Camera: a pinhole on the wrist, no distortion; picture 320 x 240 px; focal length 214.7 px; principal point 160.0 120.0 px. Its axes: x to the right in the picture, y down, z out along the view. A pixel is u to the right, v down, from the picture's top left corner.
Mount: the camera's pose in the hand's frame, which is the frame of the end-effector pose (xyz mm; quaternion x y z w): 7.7 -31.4 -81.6 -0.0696 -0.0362 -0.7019 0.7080
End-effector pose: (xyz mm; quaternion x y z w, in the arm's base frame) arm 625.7 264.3 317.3 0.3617 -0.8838 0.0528 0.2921
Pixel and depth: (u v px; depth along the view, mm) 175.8 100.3 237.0
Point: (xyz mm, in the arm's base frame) 561.6 208.7 185.6
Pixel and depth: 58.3 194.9 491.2
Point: 157.5 233.4 162.6
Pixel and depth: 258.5 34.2 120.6
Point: 667.9 220.4 250.7
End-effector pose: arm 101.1 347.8 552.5 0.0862 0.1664 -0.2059 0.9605
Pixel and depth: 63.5 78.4 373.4
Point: 214.8 474.7 835.4
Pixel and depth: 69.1 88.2 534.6
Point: 292.4 513.1 983.6
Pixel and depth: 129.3 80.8 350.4
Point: 169.9 364.9 815.5
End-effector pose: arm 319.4 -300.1 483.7 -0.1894 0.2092 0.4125 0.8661
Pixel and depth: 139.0 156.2 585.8
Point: 405.2 93.1 803.9
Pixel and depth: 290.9 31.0 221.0
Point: 416.3 -342.8 677.0
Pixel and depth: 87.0 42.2 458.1
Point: 162.4 -98.4 825.0
